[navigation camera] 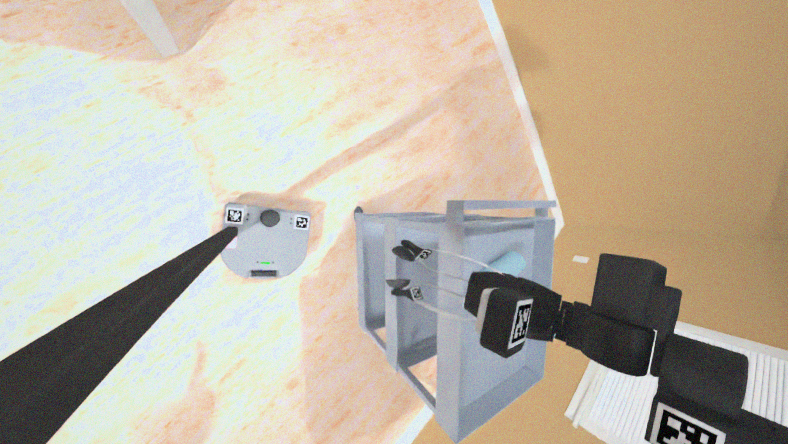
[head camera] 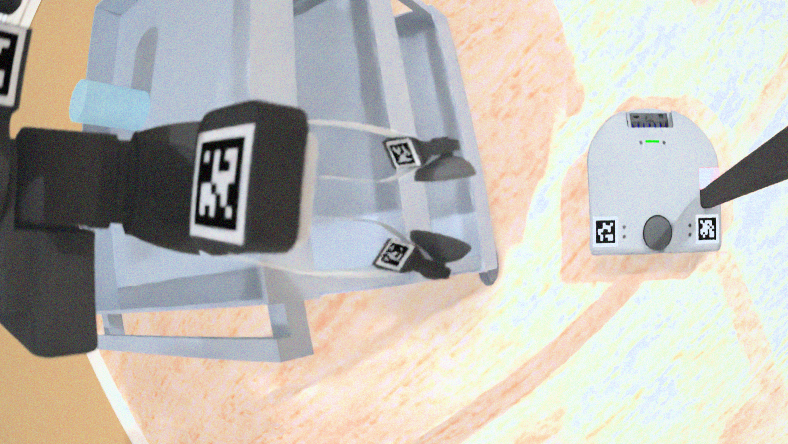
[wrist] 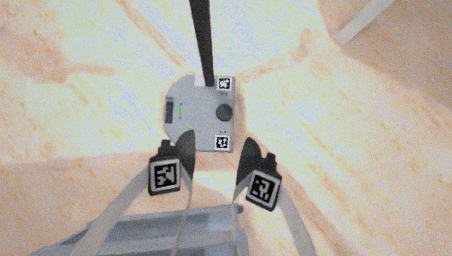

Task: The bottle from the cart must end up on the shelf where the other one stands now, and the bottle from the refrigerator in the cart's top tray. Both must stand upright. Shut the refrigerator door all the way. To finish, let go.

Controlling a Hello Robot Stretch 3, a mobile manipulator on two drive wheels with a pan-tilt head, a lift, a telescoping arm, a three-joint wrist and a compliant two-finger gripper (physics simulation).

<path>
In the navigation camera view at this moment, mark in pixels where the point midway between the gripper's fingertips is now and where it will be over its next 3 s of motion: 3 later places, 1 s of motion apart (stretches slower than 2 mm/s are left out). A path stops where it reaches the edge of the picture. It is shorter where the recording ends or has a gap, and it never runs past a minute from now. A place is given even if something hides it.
My gripper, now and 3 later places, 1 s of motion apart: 391, 264; 452, 266; 498, 266; 524, 266
</path>
